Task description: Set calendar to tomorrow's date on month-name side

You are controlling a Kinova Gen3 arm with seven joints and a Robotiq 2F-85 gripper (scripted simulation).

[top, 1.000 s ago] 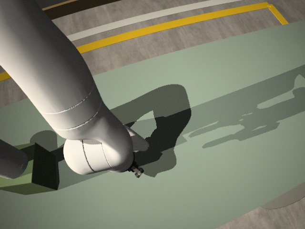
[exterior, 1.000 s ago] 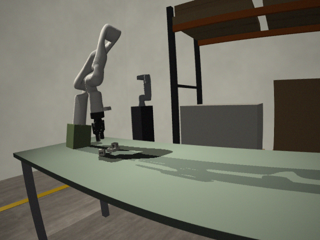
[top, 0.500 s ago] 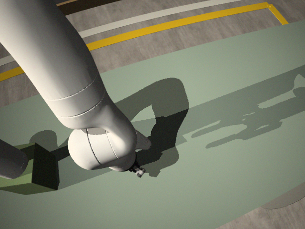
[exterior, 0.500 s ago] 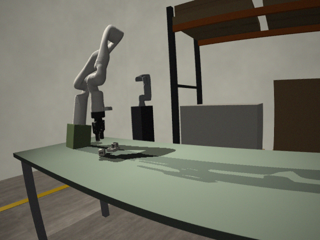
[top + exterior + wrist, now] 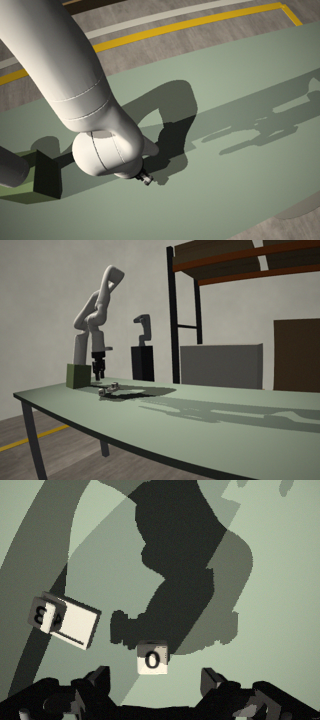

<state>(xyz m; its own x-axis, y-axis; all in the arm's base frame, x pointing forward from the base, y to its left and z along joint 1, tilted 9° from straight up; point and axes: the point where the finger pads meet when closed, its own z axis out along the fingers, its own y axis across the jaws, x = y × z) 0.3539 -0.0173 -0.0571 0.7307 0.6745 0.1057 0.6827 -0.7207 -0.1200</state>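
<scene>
The white cube lies 80 mm below my hand. Also, from my hand: white tray: 110 mm to the left, 90 mm below, 50 mm behind.
</scene>
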